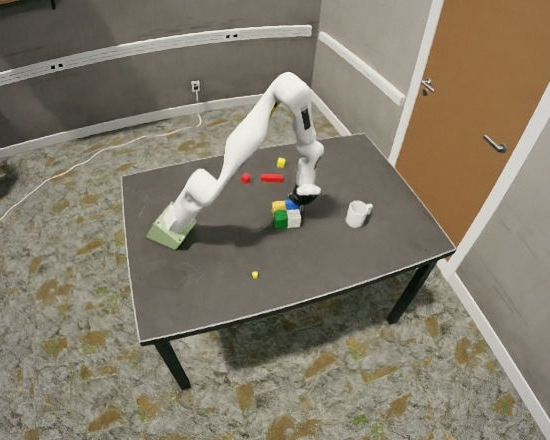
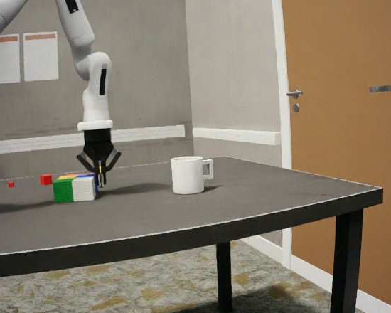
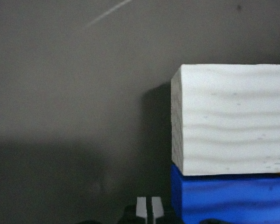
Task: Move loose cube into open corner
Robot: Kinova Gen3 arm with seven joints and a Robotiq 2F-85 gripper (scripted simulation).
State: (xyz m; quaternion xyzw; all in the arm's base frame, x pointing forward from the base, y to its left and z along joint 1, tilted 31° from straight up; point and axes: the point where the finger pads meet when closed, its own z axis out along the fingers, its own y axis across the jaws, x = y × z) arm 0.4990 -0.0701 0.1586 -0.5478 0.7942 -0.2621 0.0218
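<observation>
The blue cube is 40 mm behind my hand, 20 mm to the left of it and 10 mm below it. From my hand the other things lie so: white mug (180 mm ahead, 160 mm to the right); tiny yellow cube (330 mm behind, 190 mm to the right, 30 mm below); red bar (240 mm to the left, 20 mm below).
</observation>
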